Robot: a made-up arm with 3 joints. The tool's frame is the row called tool. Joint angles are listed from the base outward.
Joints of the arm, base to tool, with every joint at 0 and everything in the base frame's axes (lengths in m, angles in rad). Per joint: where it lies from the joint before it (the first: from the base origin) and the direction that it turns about. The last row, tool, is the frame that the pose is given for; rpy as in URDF.
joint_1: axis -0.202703 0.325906 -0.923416 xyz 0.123 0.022 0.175
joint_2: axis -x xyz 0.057 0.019 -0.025
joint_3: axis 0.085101 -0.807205 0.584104 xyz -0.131 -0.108 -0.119
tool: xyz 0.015 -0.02 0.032 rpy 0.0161 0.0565 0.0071
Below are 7 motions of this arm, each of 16 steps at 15 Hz.
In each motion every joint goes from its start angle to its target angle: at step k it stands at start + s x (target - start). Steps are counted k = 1, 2, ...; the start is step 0. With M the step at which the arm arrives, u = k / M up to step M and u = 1 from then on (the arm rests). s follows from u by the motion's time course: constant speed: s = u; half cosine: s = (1 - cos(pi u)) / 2; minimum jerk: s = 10 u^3 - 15 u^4 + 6 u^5.
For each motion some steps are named. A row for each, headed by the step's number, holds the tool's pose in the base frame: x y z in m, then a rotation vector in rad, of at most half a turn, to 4 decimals.
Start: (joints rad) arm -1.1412 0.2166 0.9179
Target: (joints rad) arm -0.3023 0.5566 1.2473
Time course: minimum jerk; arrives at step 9
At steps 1, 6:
1: 0.2114 -0.0697 0.0719 0.3304 -1.1167 1.5453
6: 0.1150 -0.1263 0.1144 -0.1710 -0.9829 1.2607

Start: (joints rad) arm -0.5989 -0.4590 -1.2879
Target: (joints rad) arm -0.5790 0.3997 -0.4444
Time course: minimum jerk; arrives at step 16
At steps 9, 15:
9: 0.1595 -0.0899 0.0464 -0.1151 0.4425 0.0780
15: 0.1574 -0.1132 0.0972 -0.3342 0.0753 0.1672

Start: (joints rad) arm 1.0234 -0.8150 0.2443
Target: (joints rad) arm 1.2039 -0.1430 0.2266
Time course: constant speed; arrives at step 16
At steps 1, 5, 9, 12, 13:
1: 0.0153 0.0621 0.0292 0.4428 -0.2227 -0.9073
5: -0.0013 0.0524 0.0454 0.2834 -0.1216 -0.9342
9: -0.0155 0.0452 0.0654 0.1273 -0.0144 -0.9574
12: -0.0242 0.0415 0.0825 0.0125 0.0699 -0.9720
13: -0.0266 0.0405 0.0886 -0.0253 0.0987 -0.9762

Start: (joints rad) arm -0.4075 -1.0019 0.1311
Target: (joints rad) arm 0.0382 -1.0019 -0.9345
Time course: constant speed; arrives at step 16
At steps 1, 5, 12, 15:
1: 0.0784 0.0406 -0.0090 1.0886 0.0471 0.4283
5: 0.0770 0.0438 -0.0104 1.0133 0.2999 0.2826
12: 0.0729 0.0490 -0.0151 0.9174 0.7444 0.0156
15: 0.0702 0.0512 -0.0176 0.8904 0.9361 -0.0999

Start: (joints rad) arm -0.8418 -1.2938 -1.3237
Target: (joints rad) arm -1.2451 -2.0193 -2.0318
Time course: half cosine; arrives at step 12
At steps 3, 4, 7, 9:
3: 0.0467 0.0995 -0.0112 0.4262 1.6277 0.9697
4: 0.0351 0.1037 -0.0060 0.3673 1.7134 1.0535
7: -0.0091 0.1051 0.0183 0.0675 1.9858 1.3747
9: -0.0338 0.0951 0.0355 -0.1714 2.1038 1.5703

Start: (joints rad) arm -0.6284 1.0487 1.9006
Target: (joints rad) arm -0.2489 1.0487 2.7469
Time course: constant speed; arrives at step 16
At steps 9, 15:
9: 0.0869 -0.1415 0.2004 -0.3115 -1.2367 2.4597
15: 0.0701 -0.1397 0.2076 -0.1407 -1.2378 2.6353

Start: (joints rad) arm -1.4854 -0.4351 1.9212
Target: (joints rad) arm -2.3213 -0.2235 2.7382
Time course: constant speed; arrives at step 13
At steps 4, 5, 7, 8, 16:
4: 0.2242 0.0415 0.0026 -1.7493 1.6079 -1.3855
5: 0.2289 0.0498 0.0058 -1.7173 1.5370 -1.2987
7: 0.2364 0.0674 0.0132 -1.6563 1.3940 -1.1215
8: 0.2391 0.0767 0.0174 -1.6269 1.3221 -1.0314
16: 0.2413 0.1252 0.0427 -1.4851 0.9579 -0.5688

